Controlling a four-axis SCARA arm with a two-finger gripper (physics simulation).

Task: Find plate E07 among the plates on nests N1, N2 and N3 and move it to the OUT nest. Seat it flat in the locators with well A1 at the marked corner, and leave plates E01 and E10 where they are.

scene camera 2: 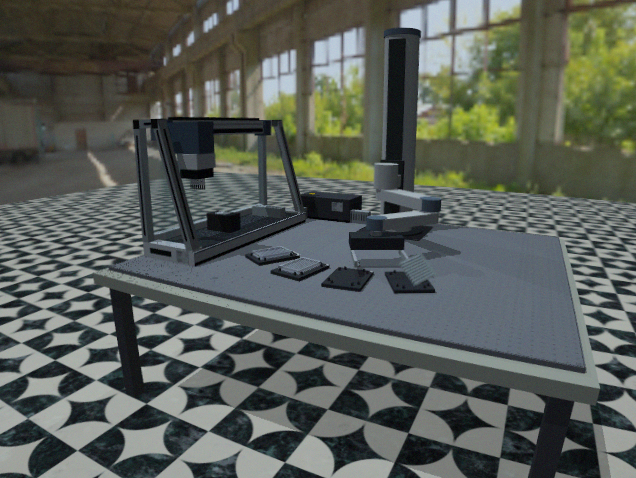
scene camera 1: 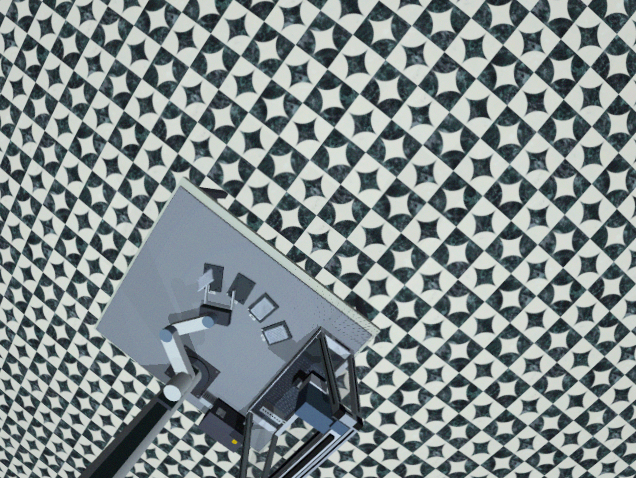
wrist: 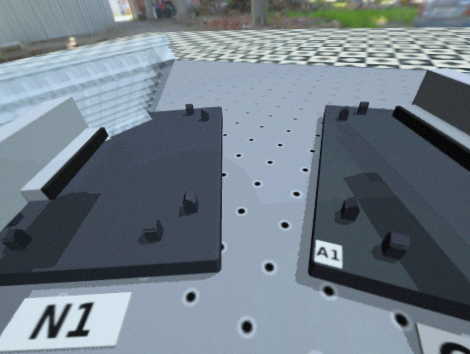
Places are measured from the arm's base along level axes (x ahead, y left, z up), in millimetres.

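Pixels of known places: gripper, fingertip midpoint: (scene camera 2: 382, 264) (scene camera 1: 220, 287) (wrist: 248, 104).
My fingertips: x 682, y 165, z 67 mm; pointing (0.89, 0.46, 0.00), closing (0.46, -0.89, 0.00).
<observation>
For each thing: its top centre in the pictures, then the offset to it from my fingertips. "pt": a spot on its surface instead.
- clear plate, top centre: (wrist: 23, 53) (scene camera 2: 418, 258) (scene camera 1: 201, 281) 104 mm left, 30 mm back, 26 mm up
- nest N1, top centre: (wrist: 129, 144) (scene camera 2: 409, 276) (scene camera 1: 211, 278) 82 mm left, 12 mm back, 32 mm down
- nest, top centre: (wrist: 440, 150) (scene camera 2: 348, 273) (scene camera 1: 239, 289) 95 mm right, 46 mm ahead, 32 mm down
- framed liquid-handling machine, surface spot: (scene camera 2: 182, 205) (scene camera 1: 324, 353) pt 662 mm right, 158 mm ahead, 154 mm up
- dark control box, surface spot: (scene camera 2: 332, 205) pt 505 mm right, 714 mm back, 26 mm up
A clear plate (scene camera 1: 205, 280) (scene camera 2: 417, 268) (wrist: 115, 80) is tipped steeply over nest N1 (scene camera 1: 216, 280) (scene camera 2: 401, 283) (wrist: 155, 165), outside my gripper's left finger in the wrist view. Its label cannot be read. My gripper (scene camera 1: 219, 292) (scene camera 2: 381, 259) (wrist: 248, 104) is open with no plate between its fingers, low over the gap between N1 and the bare nest beside it. That nest (scene camera 1: 241, 287) (scene camera 2: 348, 279) (wrist: 380, 200) has an A1 corner mark and a partly cut-off label. Two more plates (scene camera 1: 263, 307) (scene camera 1: 277, 333) (scene camera 2: 300, 265) (scene camera 2: 273, 252) sit on the other two nests; their labels cannot be read.
A framed liquid-handling machine (scene camera 1: 321, 354) (scene camera 2: 182, 205) stands on the table beyond the two occupied nests. A dark control box (scene camera 1: 222, 424) (scene camera 2: 332, 205) is beside the arm's column (scene camera 2: 403, 113). Small upright locators (wrist: 190, 202) (wrist: 396, 245) rise from the nests.
</observation>
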